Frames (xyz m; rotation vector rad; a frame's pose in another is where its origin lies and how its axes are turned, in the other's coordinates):
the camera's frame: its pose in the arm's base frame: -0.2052 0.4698 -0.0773 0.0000 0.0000 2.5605
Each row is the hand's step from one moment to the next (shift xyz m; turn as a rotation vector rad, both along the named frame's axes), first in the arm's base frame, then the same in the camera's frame.
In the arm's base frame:
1: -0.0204 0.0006 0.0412 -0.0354 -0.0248 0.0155
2: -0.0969 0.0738 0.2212 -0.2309 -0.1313 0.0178
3: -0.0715 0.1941 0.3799 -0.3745 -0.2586 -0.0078
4: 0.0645 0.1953 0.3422 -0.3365 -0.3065 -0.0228
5: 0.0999 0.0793 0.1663 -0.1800 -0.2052 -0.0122
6: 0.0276 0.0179 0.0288 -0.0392 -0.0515 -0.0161
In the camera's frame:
1: 0.0174 0.0107 0.0412 0.0160 0.0402 0.0155
2: 0.1215 -0.0085 0.2212 0.1209 0.2365 0.0178
3: 0.1663 -0.1230 0.3799 0.1711 0.4217 -0.0078
4: 0.0533 -0.1987 0.3422 0.1130 0.4409 -0.0228
5: -0.0400 -0.1211 0.1663 0.0378 0.2703 -0.0122
6: -0.0132 -0.0301 0.0288 0.0045 0.0646 -0.0161

